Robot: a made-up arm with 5 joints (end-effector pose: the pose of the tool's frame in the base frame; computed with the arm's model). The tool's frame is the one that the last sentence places. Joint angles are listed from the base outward.
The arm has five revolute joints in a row. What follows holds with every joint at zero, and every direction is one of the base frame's. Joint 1 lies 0.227 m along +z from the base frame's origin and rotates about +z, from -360 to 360 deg. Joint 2 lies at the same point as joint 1 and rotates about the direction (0, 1, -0.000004), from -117.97 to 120 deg. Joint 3 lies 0.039 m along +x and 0.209 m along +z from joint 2 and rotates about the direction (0, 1, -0.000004), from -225 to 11 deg. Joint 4 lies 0.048 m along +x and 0.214 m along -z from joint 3 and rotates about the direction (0, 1, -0.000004), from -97 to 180 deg. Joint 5 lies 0.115 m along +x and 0.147 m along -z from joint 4 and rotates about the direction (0, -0.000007, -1), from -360 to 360 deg. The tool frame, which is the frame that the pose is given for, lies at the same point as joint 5; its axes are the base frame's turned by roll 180, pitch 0 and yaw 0 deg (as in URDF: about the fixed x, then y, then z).
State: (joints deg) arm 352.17 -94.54 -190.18 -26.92 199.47
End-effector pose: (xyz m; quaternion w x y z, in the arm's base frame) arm -0.4356 0.0599 -0.0351 0.4075 -0.2153 -0.8865 0.0415
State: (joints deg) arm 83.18 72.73 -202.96 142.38 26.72
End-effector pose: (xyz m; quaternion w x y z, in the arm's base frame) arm 0.0505 0.4220 0.2588 0.0866 0.8761 0.4704 -0.0608
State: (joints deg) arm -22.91 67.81 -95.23 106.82 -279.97
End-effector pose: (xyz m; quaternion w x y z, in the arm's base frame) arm 0.2082 -0.0880 -0.0381 0.3054 0.4793 -0.6019 -0.5610
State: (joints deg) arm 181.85 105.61 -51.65 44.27 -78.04
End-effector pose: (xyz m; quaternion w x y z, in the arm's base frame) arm 0.1159 0.0037 -0.1243 0.5950 -0.4202 0.5018 -0.4664
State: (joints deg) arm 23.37 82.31 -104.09 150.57 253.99
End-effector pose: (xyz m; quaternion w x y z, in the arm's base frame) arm 0.1374 0.0594 0.0379 0.5954 -0.1848 -0.3907 0.6773
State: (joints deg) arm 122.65 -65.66 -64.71 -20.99 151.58
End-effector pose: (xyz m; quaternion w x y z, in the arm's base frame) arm 0.0393 -0.0614 0.7080 0.6594 -0.2395 0.0618 0.7100
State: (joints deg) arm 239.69 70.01 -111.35 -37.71 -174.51
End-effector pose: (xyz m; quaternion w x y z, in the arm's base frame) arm -0.2792 -0.4777 0.2178 0.3428 0.6867 0.3514 -0.5362
